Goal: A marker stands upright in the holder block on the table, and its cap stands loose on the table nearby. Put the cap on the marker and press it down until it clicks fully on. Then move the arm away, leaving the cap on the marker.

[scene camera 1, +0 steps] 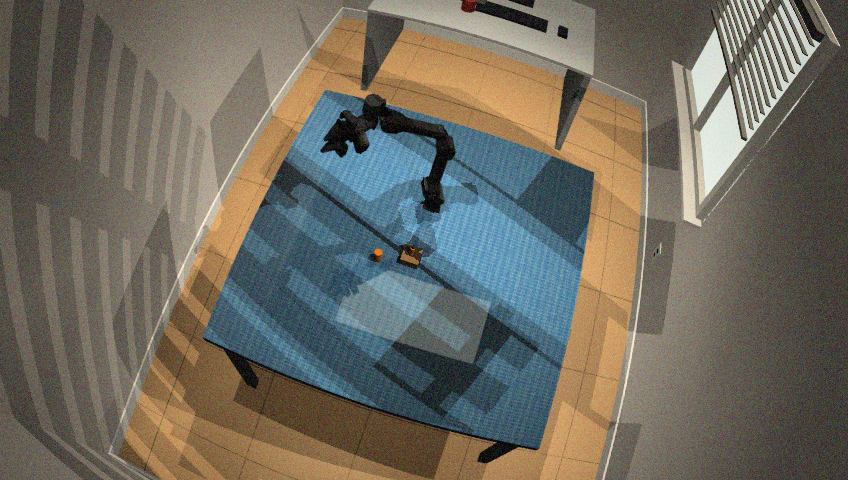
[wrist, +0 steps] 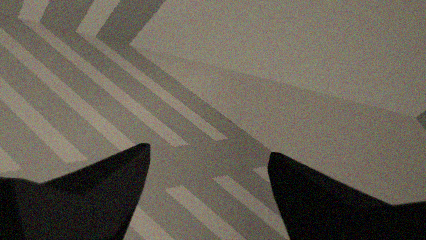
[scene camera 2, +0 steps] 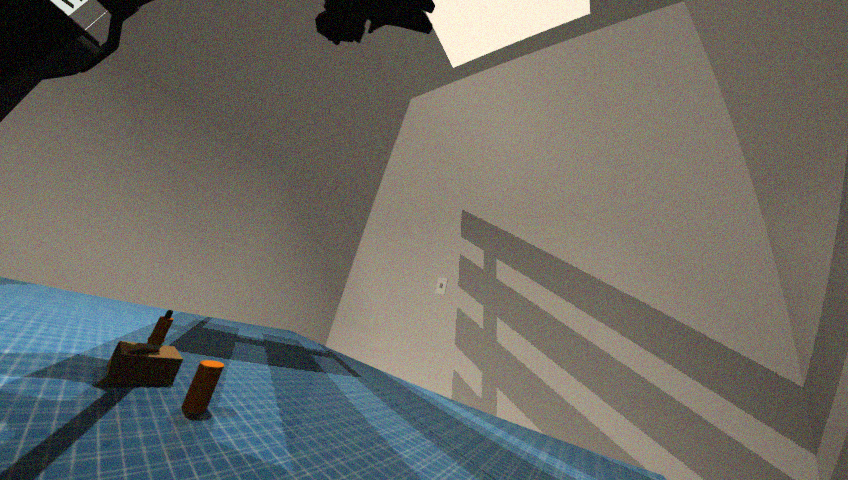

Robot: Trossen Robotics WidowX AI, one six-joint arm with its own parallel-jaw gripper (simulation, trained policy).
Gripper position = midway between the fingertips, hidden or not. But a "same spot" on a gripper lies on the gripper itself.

gripper: scene camera 1; wrist; scene camera 2 432, 19
same spot on gripper: (wrist: 106, 193) = (scene camera 1: 333, 147)
